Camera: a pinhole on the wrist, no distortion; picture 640 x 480 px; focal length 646.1 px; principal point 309.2 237.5 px. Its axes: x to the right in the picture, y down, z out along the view. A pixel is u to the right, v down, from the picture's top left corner.
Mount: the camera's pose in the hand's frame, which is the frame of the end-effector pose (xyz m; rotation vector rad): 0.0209 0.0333 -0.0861 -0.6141 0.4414 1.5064
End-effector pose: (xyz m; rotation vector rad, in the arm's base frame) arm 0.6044 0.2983 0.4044 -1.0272 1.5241 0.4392
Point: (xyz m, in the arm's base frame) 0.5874 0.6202 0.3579
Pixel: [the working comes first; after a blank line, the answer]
In the camera's frame: -0.0799 0.0526 0.3715

170.3 329.0
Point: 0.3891 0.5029 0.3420
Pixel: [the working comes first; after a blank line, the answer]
In the camera's frame: 0.1262 0.0281 0.2701

611.0 304.7
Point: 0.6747 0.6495 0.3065
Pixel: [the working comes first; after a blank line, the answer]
In the camera's frame: -0.1638 0.0016 0.4098

50.9 240.0
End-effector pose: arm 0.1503 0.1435 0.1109 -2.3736 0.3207 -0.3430
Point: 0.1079 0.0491 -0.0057
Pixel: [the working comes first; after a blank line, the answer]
In the camera's frame: 0.0313 0.0337 0.1551

439.6 377.7
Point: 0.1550 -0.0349 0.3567
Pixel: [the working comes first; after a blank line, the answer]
In the camera's frame: 0.0690 -0.0559 -0.2071

behind the camera
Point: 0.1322 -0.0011 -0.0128
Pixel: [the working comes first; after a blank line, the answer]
In the camera's frame: 0.0731 -0.0035 0.1609

602.8 223.5
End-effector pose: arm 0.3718 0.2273 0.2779 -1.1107 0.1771 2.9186
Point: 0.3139 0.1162 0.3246
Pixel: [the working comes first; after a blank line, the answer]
In the camera's frame: -0.0253 -0.0126 0.1673

211.4 189.0
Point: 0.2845 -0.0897 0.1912
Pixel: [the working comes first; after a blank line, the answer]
In the camera's frame: 0.1928 -0.1250 0.1960

outside the picture
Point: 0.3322 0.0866 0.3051
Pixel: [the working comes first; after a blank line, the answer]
In the camera's frame: 0.0140 -0.0106 0.1606

365.4 194.8
